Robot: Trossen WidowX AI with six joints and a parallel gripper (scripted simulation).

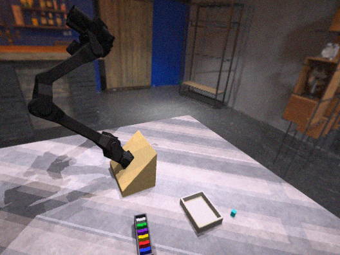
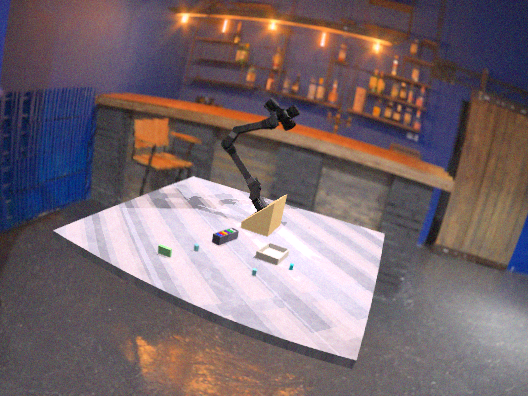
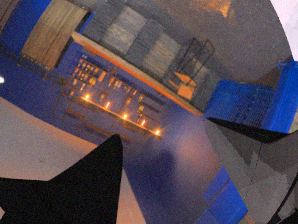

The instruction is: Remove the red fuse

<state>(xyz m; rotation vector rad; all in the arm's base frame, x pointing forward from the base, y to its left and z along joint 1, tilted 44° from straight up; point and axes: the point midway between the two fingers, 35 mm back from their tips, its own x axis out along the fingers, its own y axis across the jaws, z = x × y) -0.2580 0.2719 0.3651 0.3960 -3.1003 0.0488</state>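
Now: gripper tip 640 mm short of the red fuse, 490 mm above it and 10 mm to the left of it. Also, from my gripper tip: green block: 930 mm ahead, 500 mm below, 130 mm to the right; beige tray: 620 mm ahead, 510 mm below, 230 mm to the left; small cyan cube: 690 mm ahead, 510 mm below, 330 mm to the left.
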